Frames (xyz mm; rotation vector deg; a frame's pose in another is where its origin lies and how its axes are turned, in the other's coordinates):
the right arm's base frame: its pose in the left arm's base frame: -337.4 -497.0 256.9 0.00 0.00 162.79
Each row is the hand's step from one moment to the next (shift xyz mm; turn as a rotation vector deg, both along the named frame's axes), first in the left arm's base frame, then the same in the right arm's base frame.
Working: the left arm's base frame: its pose in the right arm's base frame: -175.2 -574.6 -256.9 0.00 0.00 -162.79

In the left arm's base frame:
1: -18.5 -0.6 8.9 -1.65 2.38 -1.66
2: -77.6 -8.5 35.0 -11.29 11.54 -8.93
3: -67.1 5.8 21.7 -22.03 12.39 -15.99
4: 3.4 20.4 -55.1 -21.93 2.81 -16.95
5: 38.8 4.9 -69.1 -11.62 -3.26 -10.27
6: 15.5 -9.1 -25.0 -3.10 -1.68 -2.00
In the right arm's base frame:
1: 17.5 6.0 8.9 2.28 -1.79 -1.66
2: 71.6 31.1 35.0 14.20 -7.68 -8.93
3: 65.8 14.3 21.7 24.71 -5.32 -15.99
4: 2.8 -20.5 -55.1 21.78 3.80 -16.95
5: -35.6 -16.2 -69.1 10.14 6.55 -10.27
6: -17.5 4.1 -25.0 2.46 2.52 -2.00

